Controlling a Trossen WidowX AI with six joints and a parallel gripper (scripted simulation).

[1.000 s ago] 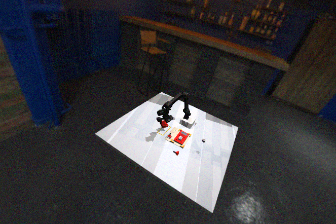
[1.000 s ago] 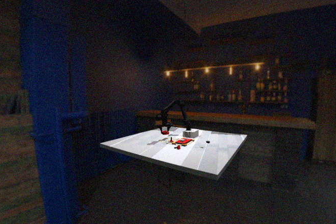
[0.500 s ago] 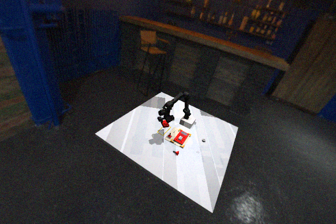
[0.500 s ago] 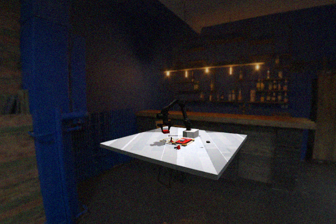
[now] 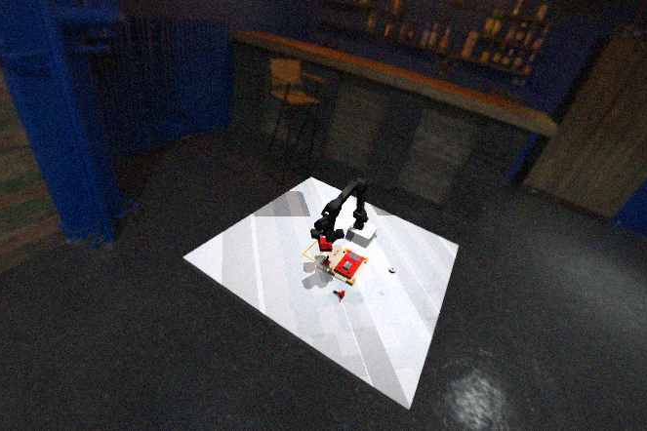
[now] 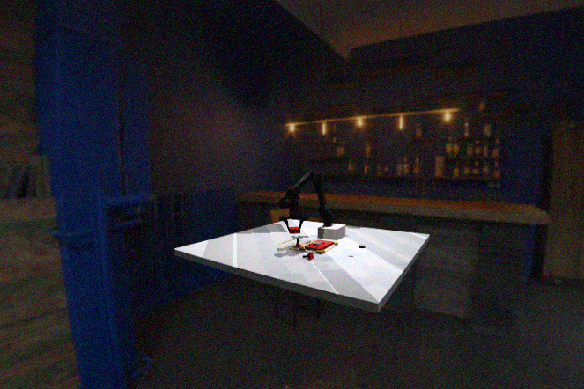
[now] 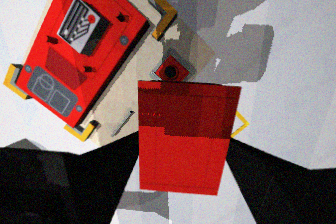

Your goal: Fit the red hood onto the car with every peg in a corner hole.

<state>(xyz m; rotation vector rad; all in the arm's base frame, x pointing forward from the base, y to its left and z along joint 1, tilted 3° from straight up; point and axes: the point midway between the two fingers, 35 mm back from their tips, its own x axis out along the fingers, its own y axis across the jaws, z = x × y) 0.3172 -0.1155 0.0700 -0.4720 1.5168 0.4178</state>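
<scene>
The tan jig lies 150 mm to the left of my gripper tip, 90 mm below it and 10 mm behind it. From my gripper tip the other things lie so: dark wheel: 410 mm to the left, 120 mm behind, 90 mm below; red hood: right at my gripper tip.
</scene>
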